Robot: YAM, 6 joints.
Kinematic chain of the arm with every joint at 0, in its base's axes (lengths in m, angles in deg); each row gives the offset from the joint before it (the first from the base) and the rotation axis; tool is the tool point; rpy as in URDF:
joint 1: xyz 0 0 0.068 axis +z
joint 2: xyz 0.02 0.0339 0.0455 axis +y
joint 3: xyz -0.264 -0.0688 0 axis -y
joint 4: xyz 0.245 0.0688 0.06 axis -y
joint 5: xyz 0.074 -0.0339 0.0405 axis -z
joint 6: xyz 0.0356 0 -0.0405 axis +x
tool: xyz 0 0 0 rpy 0 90 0
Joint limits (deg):
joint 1: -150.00..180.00
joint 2: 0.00..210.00
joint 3: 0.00..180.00
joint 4: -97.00..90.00
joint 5: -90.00..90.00
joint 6: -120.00..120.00
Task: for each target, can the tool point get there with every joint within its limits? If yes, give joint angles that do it. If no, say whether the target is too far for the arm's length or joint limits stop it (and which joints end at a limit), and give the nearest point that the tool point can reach.
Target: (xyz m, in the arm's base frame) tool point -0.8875 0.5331 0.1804
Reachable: no: too far | nearest point -0.5525 0.3319 0.1546 | short by 0.392 m
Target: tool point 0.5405 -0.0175 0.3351
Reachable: yes | joints -3.81 128.43 117.09 13.63 -31.27 87.18
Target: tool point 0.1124 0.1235 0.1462
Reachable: yes | joints 54.62 75.83 33.52 -53.93 34.42 75.63
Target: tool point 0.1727 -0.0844 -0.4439
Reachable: no: joint limits stop it (at a limit: joint 2) | nearest point 0.1806 -0.0883 -0.3772 | short by 0.067 m
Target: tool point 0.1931 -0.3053 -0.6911
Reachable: no: too far | nearest point 0.1648 -0.2606 -0.3754 | short by 0.320 m
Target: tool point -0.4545 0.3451 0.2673
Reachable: yes | joints 144.18 153.45 163.56 -48.49 22.87 -83.06
